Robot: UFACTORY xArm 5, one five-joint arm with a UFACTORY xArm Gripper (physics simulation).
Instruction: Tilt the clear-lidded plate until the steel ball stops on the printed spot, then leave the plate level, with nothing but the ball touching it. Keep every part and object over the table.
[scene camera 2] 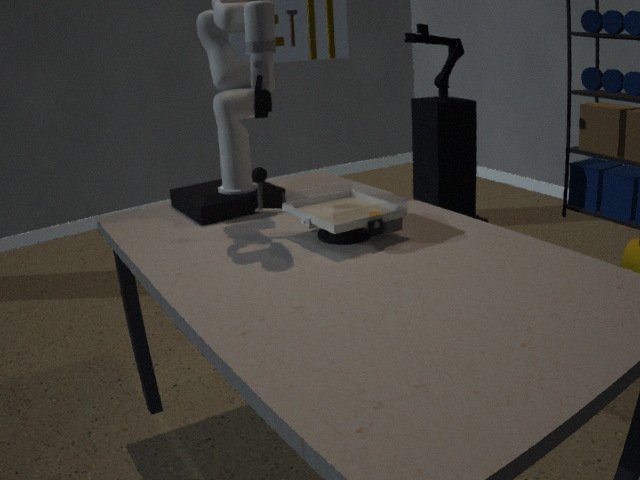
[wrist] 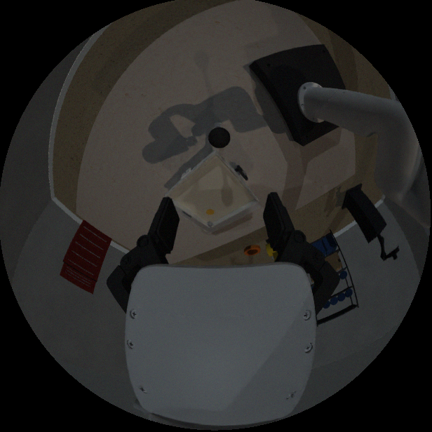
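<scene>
The clear-lidded plate (scene camera 2: 317,220) (wrist: 240,216) stands on a black round base (scene camera 2: 342,236) and looks near level; a slight tilt cannot be ruled out. Its printed orange spot (scene camera 2: 374,213) (wrist: 210,212) lies near one corner. A small grey round shape (wrist: 210,224), perhaps the steel ball, shows at that corner, off the spot; I cannot make out the ball in the scene view. The black ball-shaped knob (scene camera 2: 259,174) (wrist: 219,137) tops an upright grey post beside the opposite corner. My gripper (scene camera 2: 262,114) (wrist: 219,205) is open and empty, high above the knob and apart from it.
The arm's black base block (scene camera 2: 206,204) (wrist: 285,85) stands at the back of the table (scene camera 2: 361,320) (wrist: 120,125), behind the knob. Beyond the table are a black pedestal (scene camera 2: 443,155) with a small dark arm and a shelf rack (scene camera 2: 568,103).
</scene>
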